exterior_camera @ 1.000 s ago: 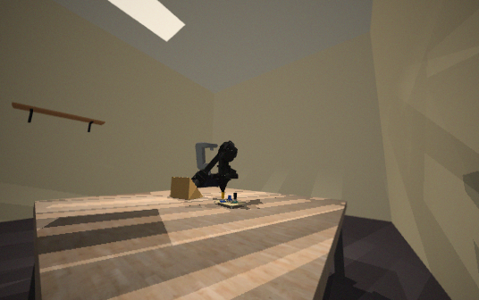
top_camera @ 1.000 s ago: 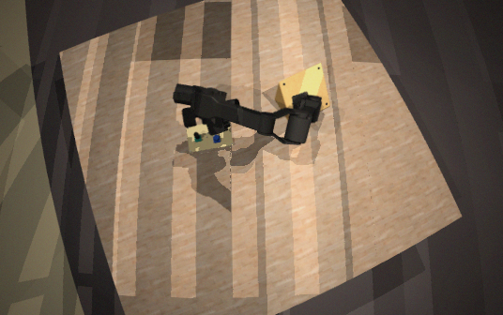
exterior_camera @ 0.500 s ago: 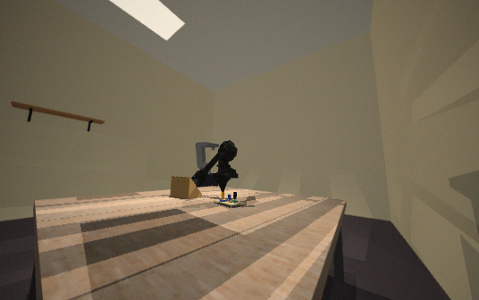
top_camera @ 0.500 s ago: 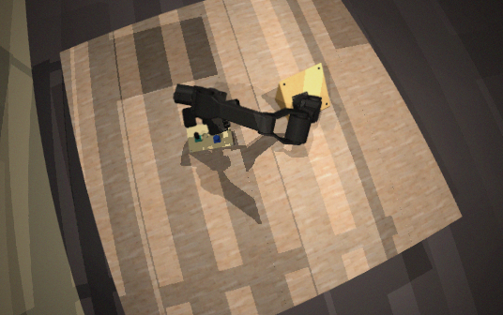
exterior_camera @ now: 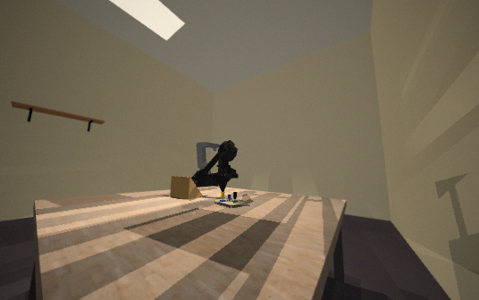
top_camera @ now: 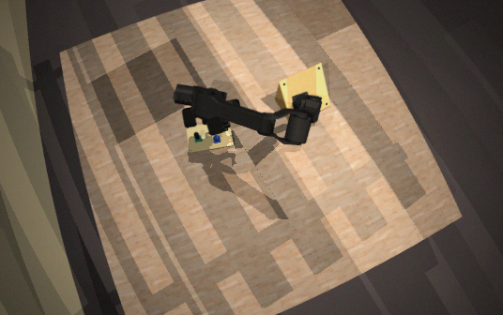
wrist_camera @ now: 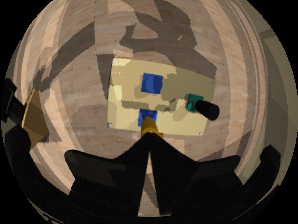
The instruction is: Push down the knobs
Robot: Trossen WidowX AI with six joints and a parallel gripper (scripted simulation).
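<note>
My gripper tip is 1 cm above the yellow knob.
</note>
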